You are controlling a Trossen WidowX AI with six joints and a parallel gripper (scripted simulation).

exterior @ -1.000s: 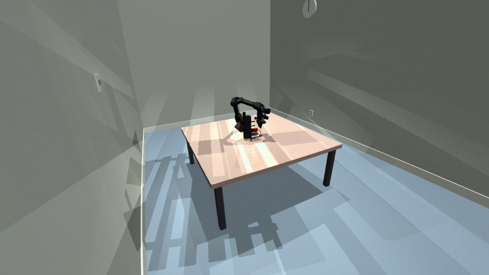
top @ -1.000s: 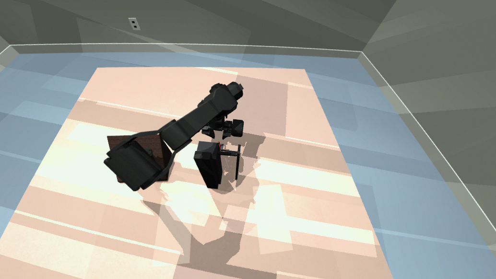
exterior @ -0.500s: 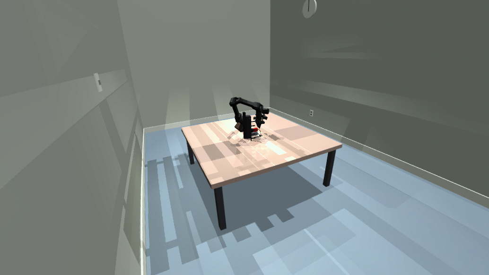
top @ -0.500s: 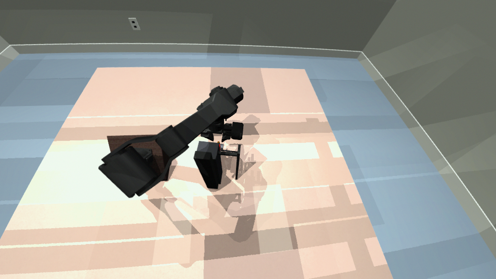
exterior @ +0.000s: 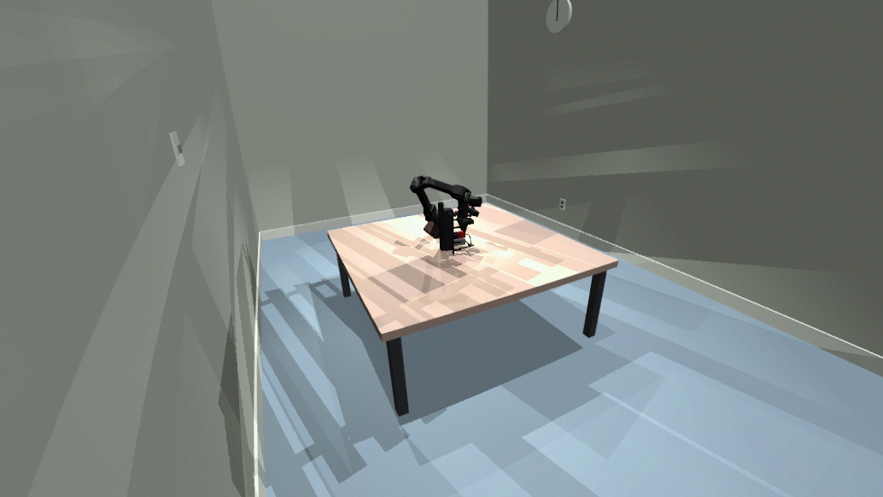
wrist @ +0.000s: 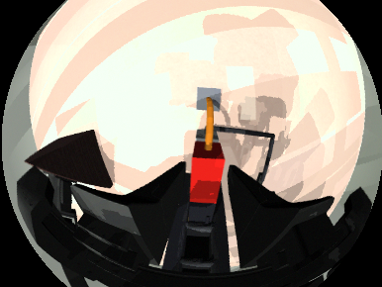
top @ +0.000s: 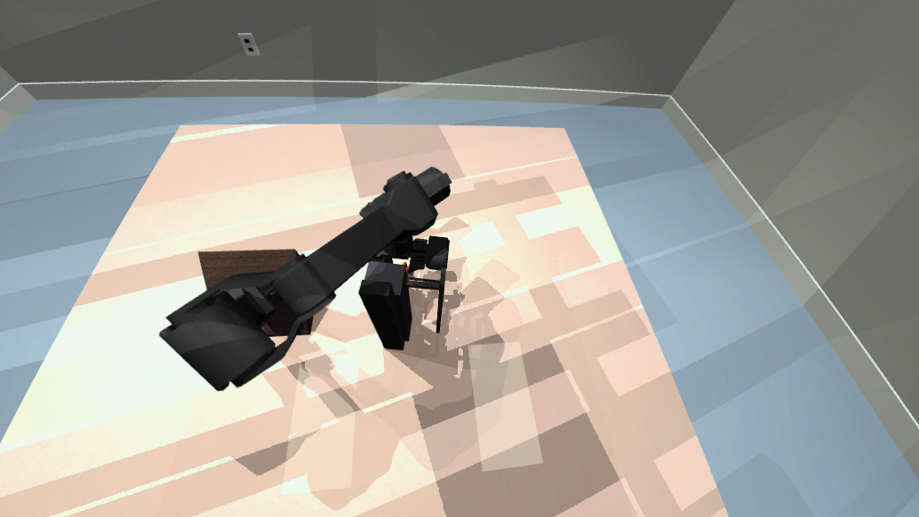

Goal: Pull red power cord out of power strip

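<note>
The red plug is 30 mm to the right of my gripper tip and 10 mm below it.
</note>
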